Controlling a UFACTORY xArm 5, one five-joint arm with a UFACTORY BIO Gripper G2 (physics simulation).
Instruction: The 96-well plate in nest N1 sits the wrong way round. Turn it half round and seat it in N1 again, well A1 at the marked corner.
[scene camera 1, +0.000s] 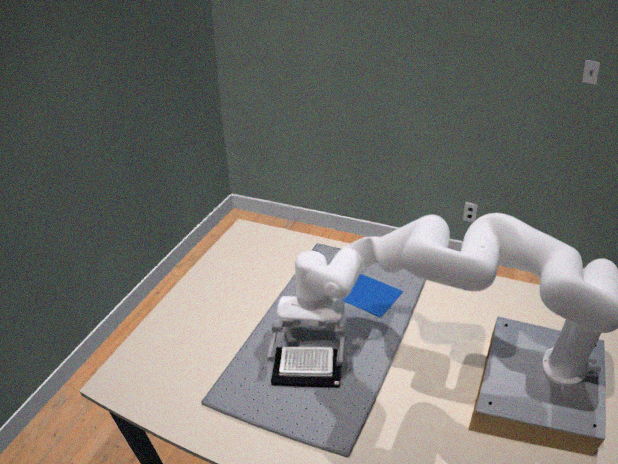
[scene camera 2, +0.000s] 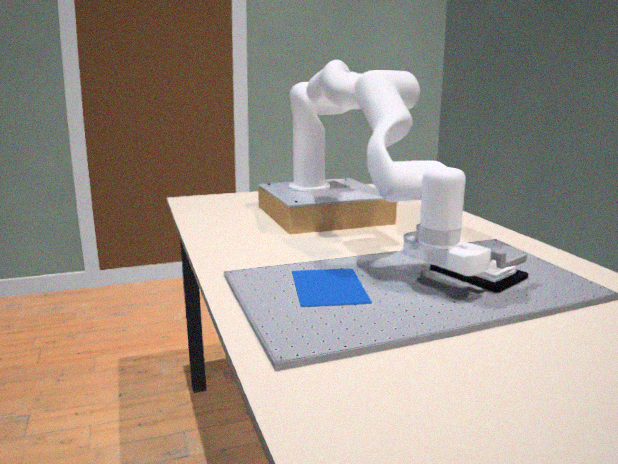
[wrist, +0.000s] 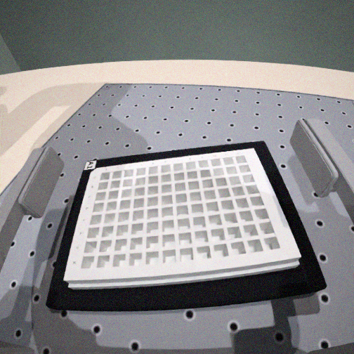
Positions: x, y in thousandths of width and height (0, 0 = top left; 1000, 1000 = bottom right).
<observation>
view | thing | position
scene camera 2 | my gripper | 790, 536
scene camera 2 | black nest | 821, 609
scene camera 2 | flat blue square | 535, 620
</observation>
